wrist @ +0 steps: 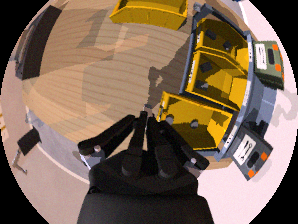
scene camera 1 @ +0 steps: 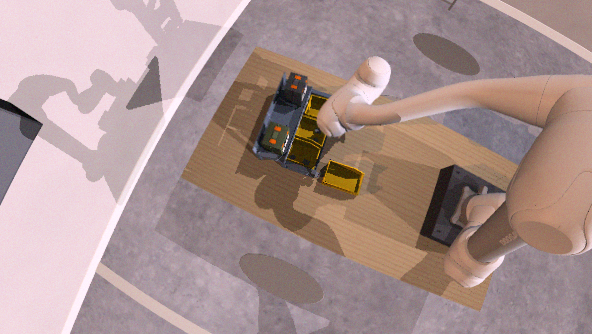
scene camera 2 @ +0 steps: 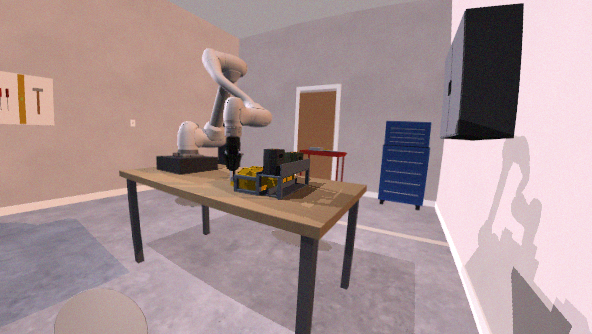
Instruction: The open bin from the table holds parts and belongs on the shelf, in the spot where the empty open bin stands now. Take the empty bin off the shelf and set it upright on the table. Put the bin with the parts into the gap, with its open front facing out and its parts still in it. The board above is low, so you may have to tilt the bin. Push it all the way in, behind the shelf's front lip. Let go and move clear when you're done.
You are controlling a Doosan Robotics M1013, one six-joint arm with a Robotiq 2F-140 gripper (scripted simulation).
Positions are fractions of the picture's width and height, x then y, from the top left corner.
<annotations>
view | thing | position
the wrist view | my gripper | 0.49, 0.49
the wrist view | yellow bin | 0.71, 0.55
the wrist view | yellow bin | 0.76, 0.37
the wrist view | yellow bin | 0.80, 0.24
</annotations>
